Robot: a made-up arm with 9 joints. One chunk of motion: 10 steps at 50 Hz.
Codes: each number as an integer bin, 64 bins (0 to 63) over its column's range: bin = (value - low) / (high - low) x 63, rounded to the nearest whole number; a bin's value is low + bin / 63 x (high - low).
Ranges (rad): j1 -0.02..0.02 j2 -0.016..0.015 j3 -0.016..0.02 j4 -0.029..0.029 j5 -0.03..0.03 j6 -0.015..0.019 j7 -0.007..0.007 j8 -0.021..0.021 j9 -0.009..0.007
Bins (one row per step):
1: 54 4 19 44 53 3 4 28 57
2: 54 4 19 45 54 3 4 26 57
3: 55 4 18 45 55 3 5 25 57
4: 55 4 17 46 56 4 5 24 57
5: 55 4 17 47 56 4 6 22 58
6: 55 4 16 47 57 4 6 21 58
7: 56 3 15 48 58 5 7 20 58
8: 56 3 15 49 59 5 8 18 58
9: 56 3 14 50 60 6 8 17 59
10: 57 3 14 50 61 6 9 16 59
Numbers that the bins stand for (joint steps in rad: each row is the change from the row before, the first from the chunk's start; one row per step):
1: 0.01429 -0.01403 -0.00514 0.01151 0.02048 -0.01338 -0.00611 -0.00233 0.00548
2: 0.01429 -0.01403 -0.00514 0.01243 0.02143 -0.01338 -0.00611 -0.00367 0.00548
3: 0.01492 -0.01403 -0.00571 0.01243 0.02238 -0.01338 -0.00589 -0.00433 0.00548
4: 0.01492 -0.01403 -0.00629 0.01335 0.02333 -0.01284 -0.00589 -0.00500 0.00548
5: 0.01492 -0.01403 -0.00629 0.01427 0.02333 -0.01284 -0.00567 -0.00633 0.00573
6: 0.01492 -0.01403 -0.00686 0.01427 0.02429 -0.01284 -0.00567 -0.00700 0.00573
7: 0.01556 -0.01452 -0.00743 0.01519 0.02524 -0.01230 -0.00544 -0.00767 0.00573
8: 0.01556 -0.01452 -0.00743 0.01611 0.02619 -0.01230 -0.00522 -0.00900 0.00573
9: 0.01556 -0.01452 -0.00800 0.01703 0.02714 -0.01176 -0.00522 -0.00967 0.00598
10: 0.01619 -0.01452 -0.00800 0.01703 0.02810 -0.01176 -0.00500 -0.01033 0.00598

